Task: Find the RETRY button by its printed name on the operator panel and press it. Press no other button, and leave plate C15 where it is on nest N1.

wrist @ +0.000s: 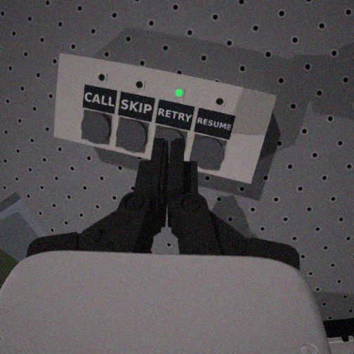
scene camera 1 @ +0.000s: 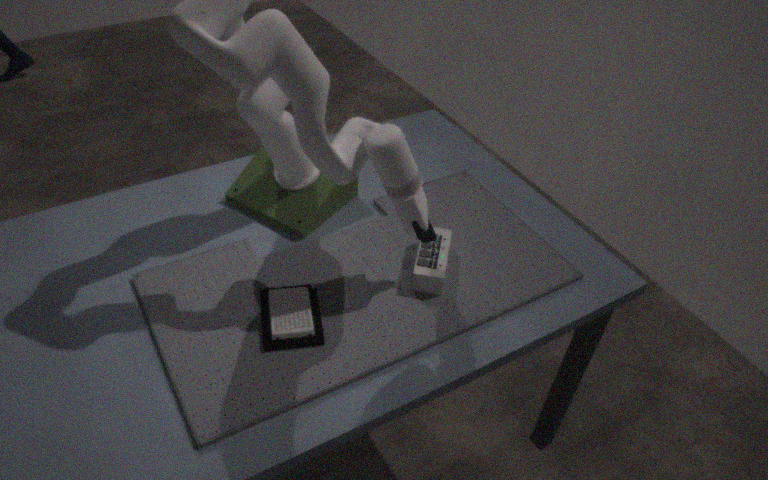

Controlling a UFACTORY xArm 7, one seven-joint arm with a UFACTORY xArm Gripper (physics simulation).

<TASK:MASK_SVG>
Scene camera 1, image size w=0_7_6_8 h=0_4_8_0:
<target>plate C15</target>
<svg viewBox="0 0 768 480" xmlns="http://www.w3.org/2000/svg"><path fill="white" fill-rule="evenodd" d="M307 287L269 290L272 340L276 340L277 337L279 339L307 337L308 334L315 336Z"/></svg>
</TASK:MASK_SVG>
